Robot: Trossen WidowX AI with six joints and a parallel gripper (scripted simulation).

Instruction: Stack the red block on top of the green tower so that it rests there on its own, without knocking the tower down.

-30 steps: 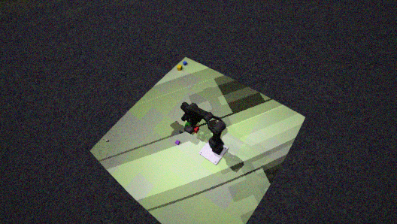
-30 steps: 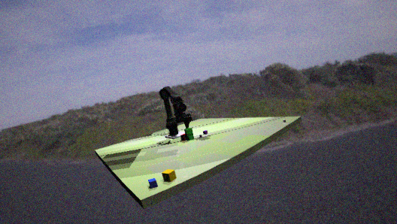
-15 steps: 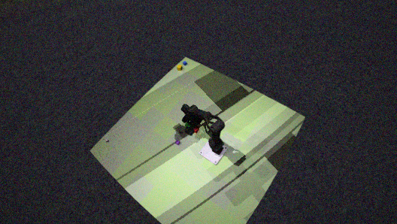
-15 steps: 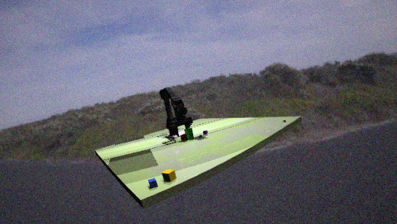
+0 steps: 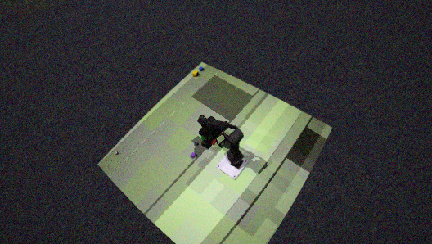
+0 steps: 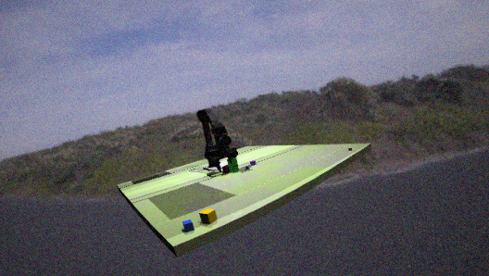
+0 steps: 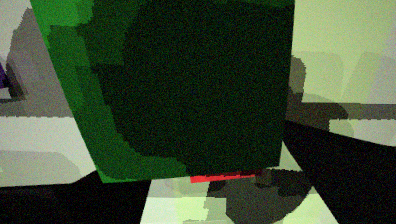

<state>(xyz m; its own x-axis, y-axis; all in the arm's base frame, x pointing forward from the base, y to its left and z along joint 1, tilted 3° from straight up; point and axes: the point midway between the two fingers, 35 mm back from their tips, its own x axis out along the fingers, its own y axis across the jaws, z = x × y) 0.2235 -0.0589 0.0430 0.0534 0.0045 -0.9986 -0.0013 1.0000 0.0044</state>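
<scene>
The red block is 10 mm ahead of my gripper tip and 10 mm above it. Round my gripper tip: yellow block 510 mm ahead, 490 mm to the right, 10 mm above; then grey block 100 mm ahead, 80 mm to the left; then purple block 160 mm to the left, 60 mm ahead.
</scene>
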